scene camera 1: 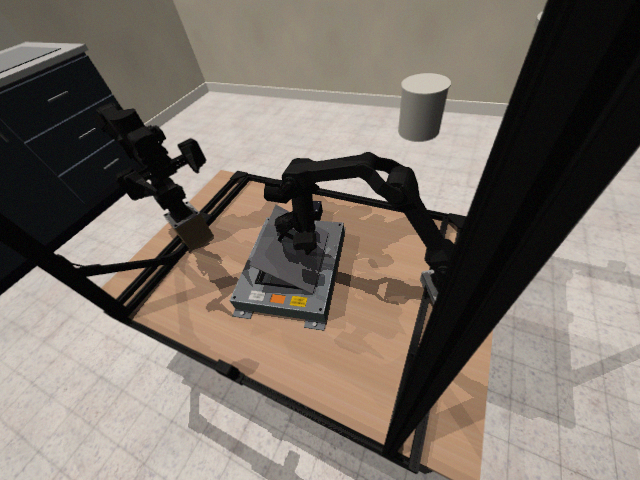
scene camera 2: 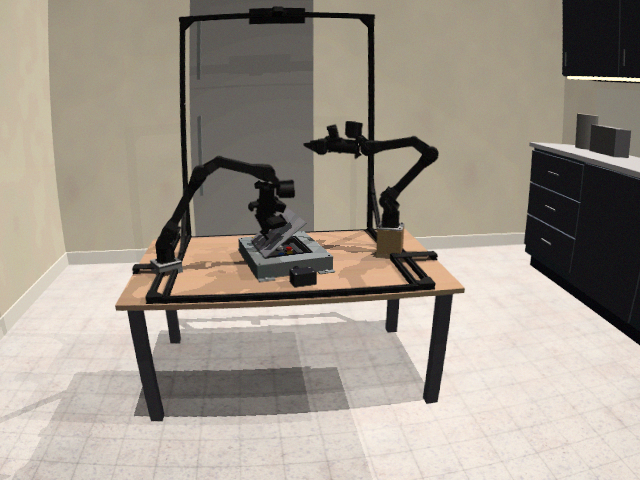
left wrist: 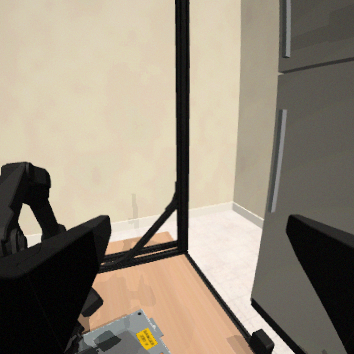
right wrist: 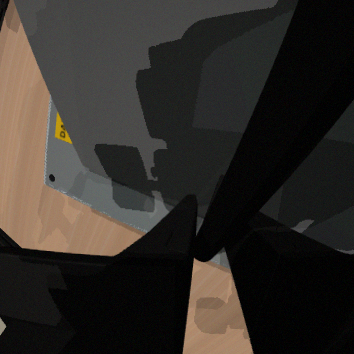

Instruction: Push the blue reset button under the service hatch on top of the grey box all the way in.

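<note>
The grey box (scene camera 1: 320,305) (scene camera 2: 284,267) (left wrist: 117,330) (right wrist: 65,175) sits on the table. Its service hatch (scene camera 1: 276,258) (scene camera 2: 290,232) (right wrist: 95,70) is tilted up, with a dark opening beneath. In scene camera 2 a small blue spot, likely the blue button (scene camera 2: 281,253), shows in the opening beside a red part (scene camera 2: 289,249); how far it is pressed cannot be told. My right gripper (scene camera 1: 306,241) (scene camera 2: 275,225) (right wrist: 206,203) is shut on the hatch's black handle (right wrist: 270,125). My left gripper (scene camera 1: 164,173) (scene camera 2: 311,146) (left wrist: 199,223) is open and empty, high above the table and away from the box.
A black frame (scene camera 2: 222,297) runs around the wooden table (scene camera 1: 310,361), with tall posts. A small black block (scene camera 1: 227,368) (scene camera 2: 303,276) (left wrist: 262,341) is at the table's edge, near the box. The left arm stands on a brown block (scene camera 1: 192,232) (scene camera 2: 389,242).
</note>
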